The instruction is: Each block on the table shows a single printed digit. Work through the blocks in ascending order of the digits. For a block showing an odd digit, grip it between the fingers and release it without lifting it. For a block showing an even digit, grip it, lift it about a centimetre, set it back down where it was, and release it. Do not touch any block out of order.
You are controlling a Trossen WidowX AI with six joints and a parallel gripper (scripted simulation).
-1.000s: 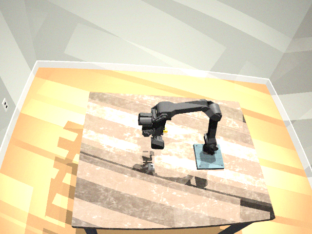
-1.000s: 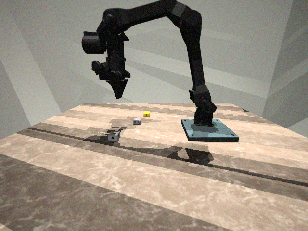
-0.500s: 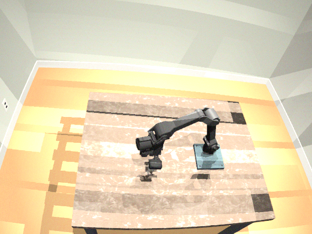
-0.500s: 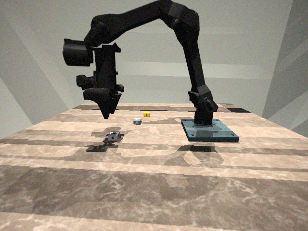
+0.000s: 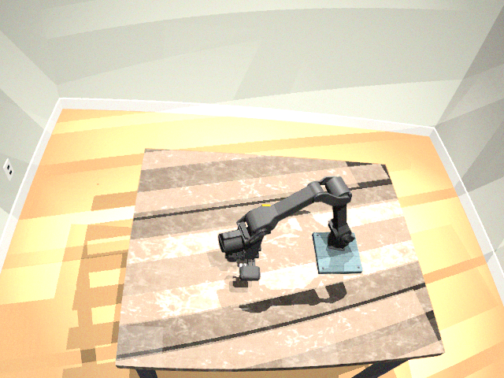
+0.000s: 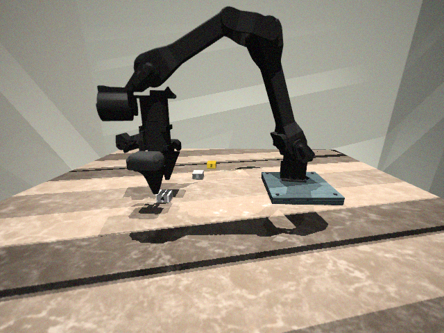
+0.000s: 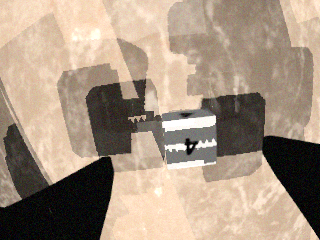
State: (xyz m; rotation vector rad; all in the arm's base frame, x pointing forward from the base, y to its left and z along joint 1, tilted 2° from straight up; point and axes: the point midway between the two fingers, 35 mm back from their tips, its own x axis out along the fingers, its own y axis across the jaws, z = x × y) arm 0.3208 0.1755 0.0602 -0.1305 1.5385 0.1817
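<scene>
My gripper tip is 3 cm above the white block printed 4. Round my gripper tip: grey block: 3 cm behind, 16 cm to the right, 3 cm below; yellow block: 4 cm behind, 28 cm to the right, 3 cm below.
</scene>
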